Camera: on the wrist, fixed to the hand. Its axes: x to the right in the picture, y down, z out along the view.
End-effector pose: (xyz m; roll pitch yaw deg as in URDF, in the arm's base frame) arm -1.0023 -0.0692 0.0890 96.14 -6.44 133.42
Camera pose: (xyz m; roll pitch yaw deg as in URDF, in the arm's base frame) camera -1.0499 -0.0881 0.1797 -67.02 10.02 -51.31
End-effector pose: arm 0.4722 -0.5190 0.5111 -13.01 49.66 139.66
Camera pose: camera 0.4570 -0.5947 0.4412 37.51 -46.21 -33.21
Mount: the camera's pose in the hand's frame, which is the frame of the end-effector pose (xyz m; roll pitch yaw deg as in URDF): 0.0291 0.0824 -0.0567 29.95 4.24 -175.91
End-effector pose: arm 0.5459 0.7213 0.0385 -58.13 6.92 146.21
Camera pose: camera 0.5345 0.7345 -0.0642 87.17 -8.11 -27.97
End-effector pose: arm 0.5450 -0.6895 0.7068 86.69 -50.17 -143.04
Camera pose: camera 0.6155 -0.7133 0.7797 -62.32 54.30 30.10
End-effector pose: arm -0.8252 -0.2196 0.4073 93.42 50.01 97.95
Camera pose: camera -0.8880 -0.1432 0.4400 -58.82 -46.00 -88.50
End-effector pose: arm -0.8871 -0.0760 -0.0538 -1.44 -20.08 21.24
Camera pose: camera -0.8721 0.0167 -0.0990 32.97 24.16 -154.17
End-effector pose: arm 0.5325 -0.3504 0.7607 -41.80 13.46 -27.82
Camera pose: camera 0.5486 -0.3321 0.6594 70.22 -12.95 158.21
